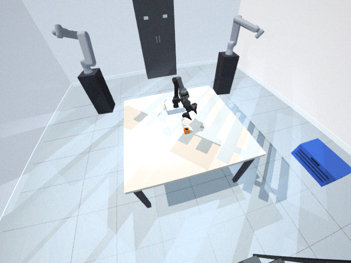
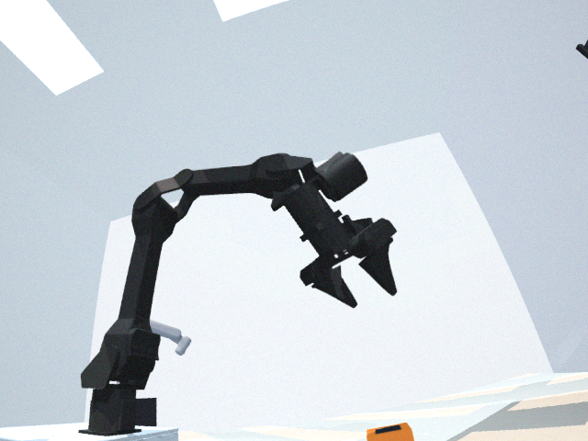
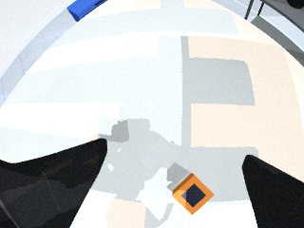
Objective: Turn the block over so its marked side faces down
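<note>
The block lies 180 mm below my gripper tip, 70 mm to the right of it and 10 mm behind it.
</note>
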